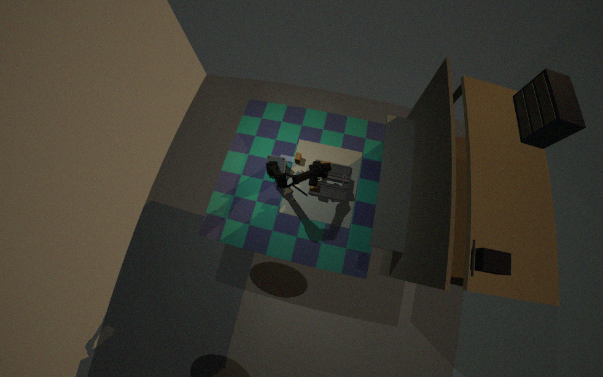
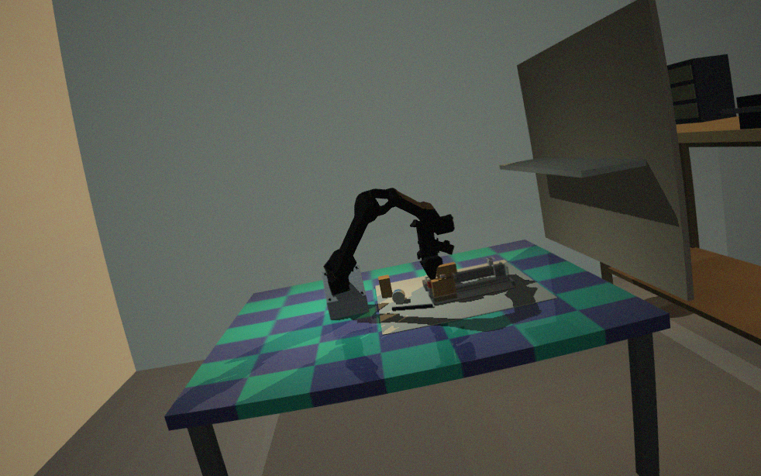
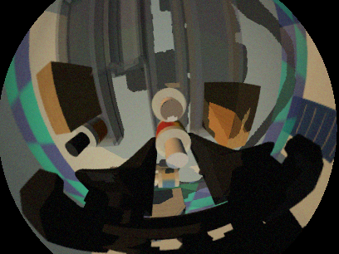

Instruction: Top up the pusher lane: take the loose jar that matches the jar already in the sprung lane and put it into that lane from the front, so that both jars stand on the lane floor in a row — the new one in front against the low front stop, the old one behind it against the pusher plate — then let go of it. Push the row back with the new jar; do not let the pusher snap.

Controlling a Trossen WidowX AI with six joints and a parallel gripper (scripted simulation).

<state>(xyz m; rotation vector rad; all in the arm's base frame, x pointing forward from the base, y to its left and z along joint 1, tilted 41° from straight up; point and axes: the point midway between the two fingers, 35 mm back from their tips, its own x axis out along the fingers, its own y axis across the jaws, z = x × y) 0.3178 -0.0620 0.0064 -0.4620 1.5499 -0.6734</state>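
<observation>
Now: the thin black stick 11 cm behind my gripper tip, 9 cm to the right of it and 4 cm below it. The rest, counted from my gripper tip: tan upright piece: 14 cm behind, 16 cm to the left, 2 cm below; lane rack: 15 cm ahead, 1 cm to the left, 3 cm below.
</observation>
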